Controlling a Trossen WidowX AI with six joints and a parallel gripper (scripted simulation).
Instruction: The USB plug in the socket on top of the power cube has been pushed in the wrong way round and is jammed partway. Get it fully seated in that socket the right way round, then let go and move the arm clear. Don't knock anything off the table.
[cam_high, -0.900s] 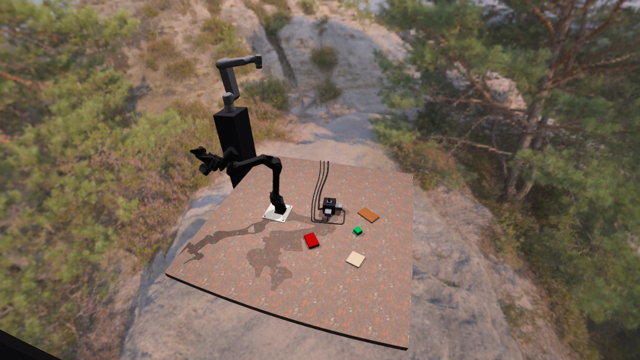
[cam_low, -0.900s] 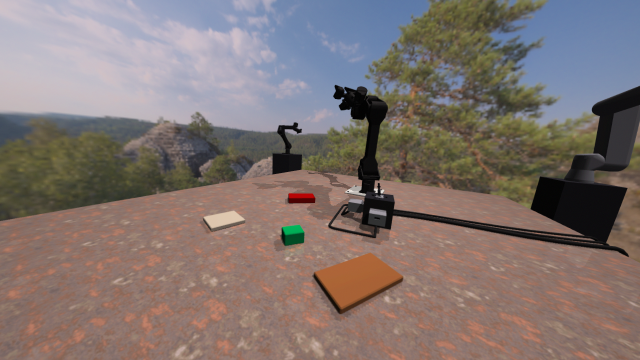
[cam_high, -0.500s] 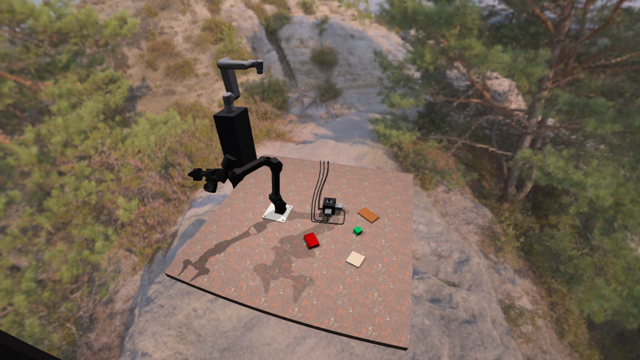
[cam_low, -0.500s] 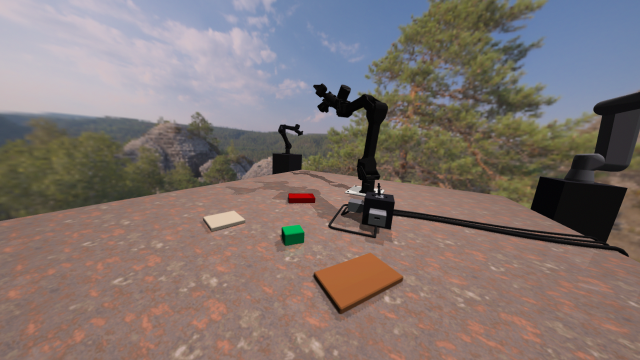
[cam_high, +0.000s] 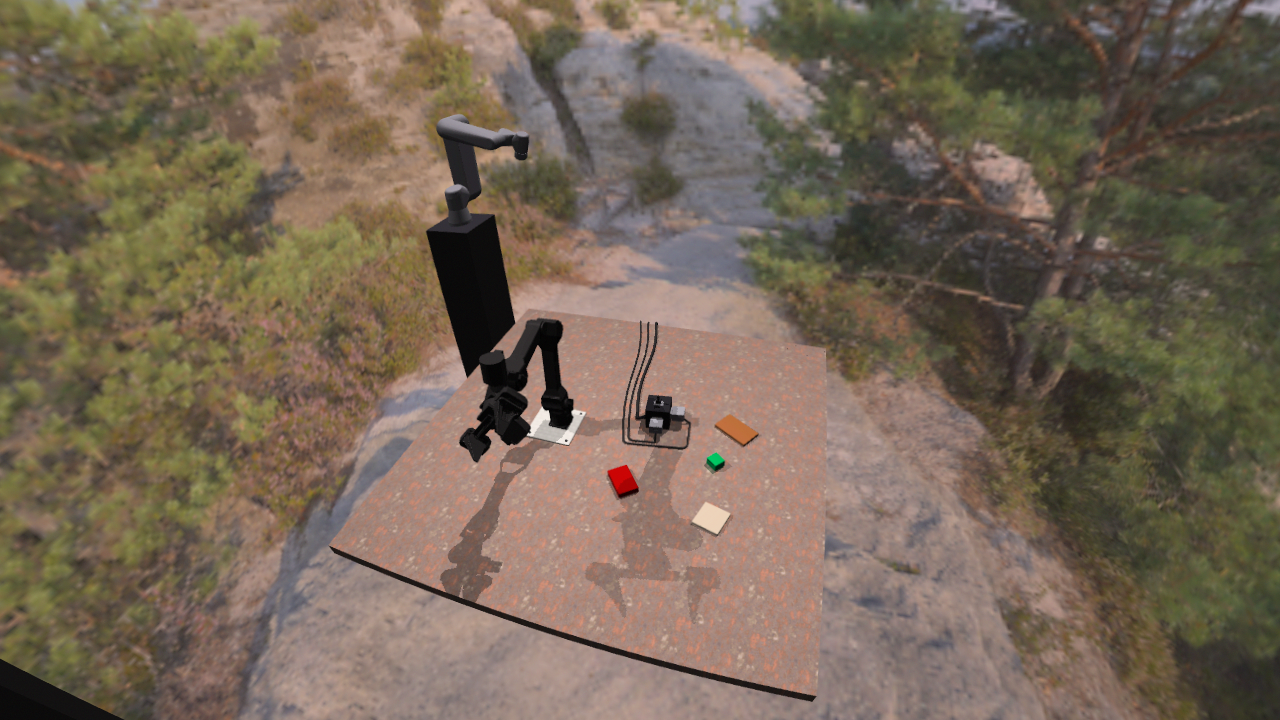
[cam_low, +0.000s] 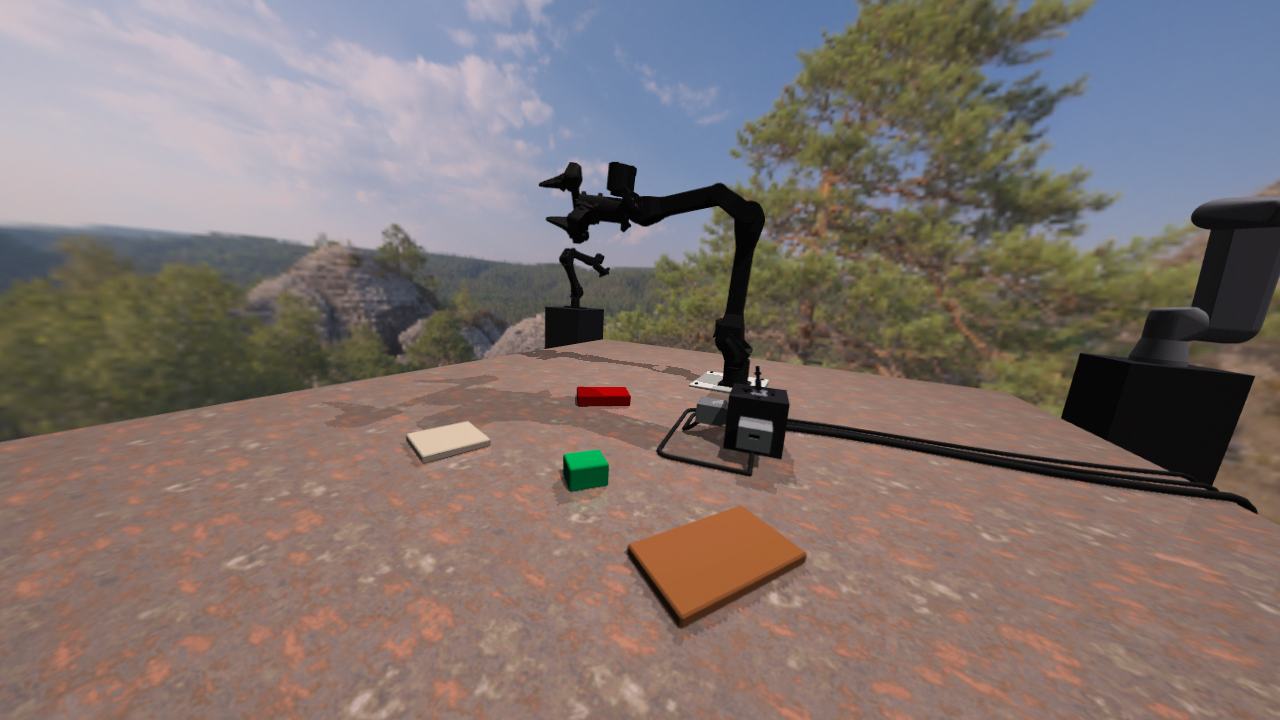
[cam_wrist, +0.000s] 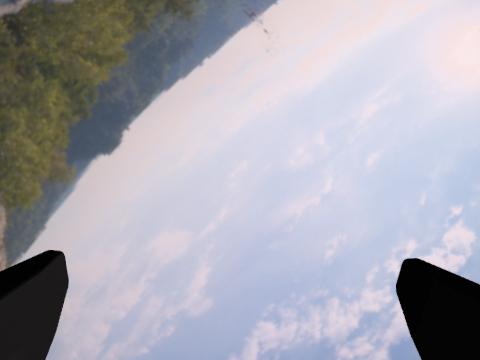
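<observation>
Right now my gripper tip is 580 mm to the right of the dark USB plug, 320 mm above it and 190 mm short of it. The rest, counted from my gripper tip: cream plate 430 mm ahead, 410 mm below, 250 mm to the left; USB socket 590 mm to the left, 340 mm below, 190 mm ahead; red block 400 mm below, 310 mm to the left, 160 mm ahead.
</observation>
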